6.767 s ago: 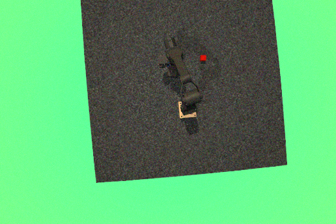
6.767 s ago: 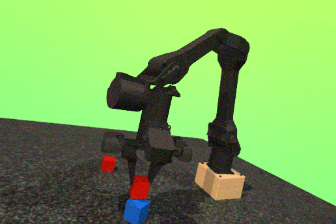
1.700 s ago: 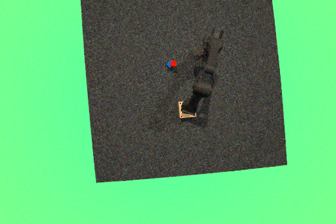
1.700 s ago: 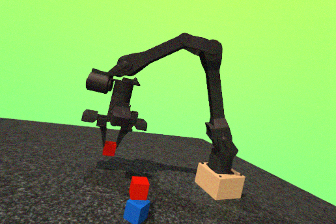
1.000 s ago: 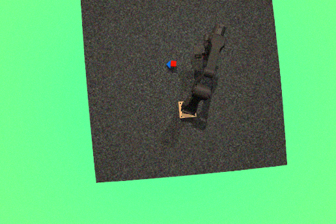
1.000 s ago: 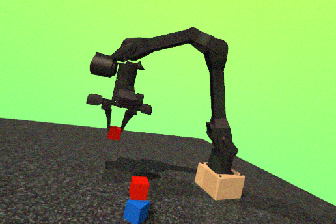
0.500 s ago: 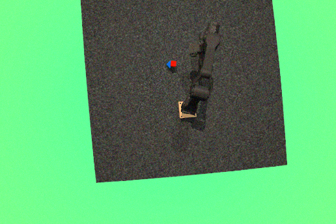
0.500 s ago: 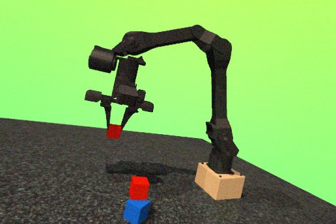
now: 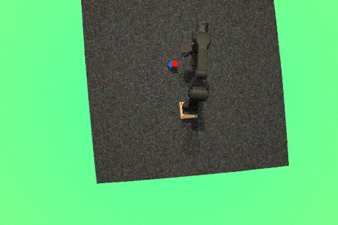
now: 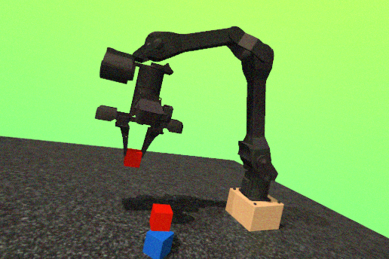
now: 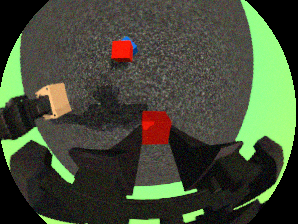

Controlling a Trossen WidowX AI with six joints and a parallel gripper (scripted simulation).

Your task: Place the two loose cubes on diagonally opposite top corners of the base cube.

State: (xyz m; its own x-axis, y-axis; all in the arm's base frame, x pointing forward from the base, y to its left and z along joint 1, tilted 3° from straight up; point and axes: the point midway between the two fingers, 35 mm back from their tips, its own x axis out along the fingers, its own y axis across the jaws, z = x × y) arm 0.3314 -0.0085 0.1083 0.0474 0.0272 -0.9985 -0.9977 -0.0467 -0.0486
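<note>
Now: gripper tip 60 mm past the blue cube, 140 mm to the right of it and 110 mm above it. Round my gripper tip: red cube right at my gripper tip.
</note>
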